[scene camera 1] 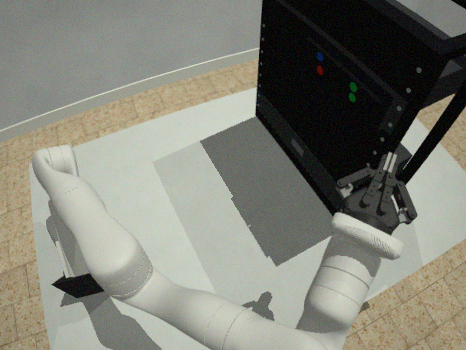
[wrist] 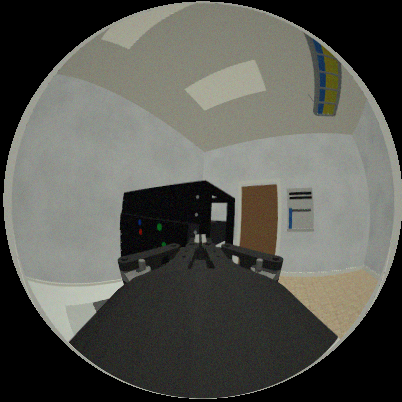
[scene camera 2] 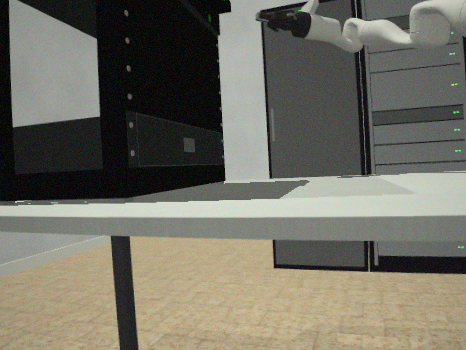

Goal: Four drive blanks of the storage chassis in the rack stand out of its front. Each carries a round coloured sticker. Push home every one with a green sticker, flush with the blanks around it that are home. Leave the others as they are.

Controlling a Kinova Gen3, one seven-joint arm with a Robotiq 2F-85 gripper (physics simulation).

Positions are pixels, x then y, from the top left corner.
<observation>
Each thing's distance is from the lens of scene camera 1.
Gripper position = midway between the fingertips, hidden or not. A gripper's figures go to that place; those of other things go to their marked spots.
my gripper (scene camera 1: 391,155): 0.53 m
black rack (scene camera 1: 336,92): 0.75 m
</observation>
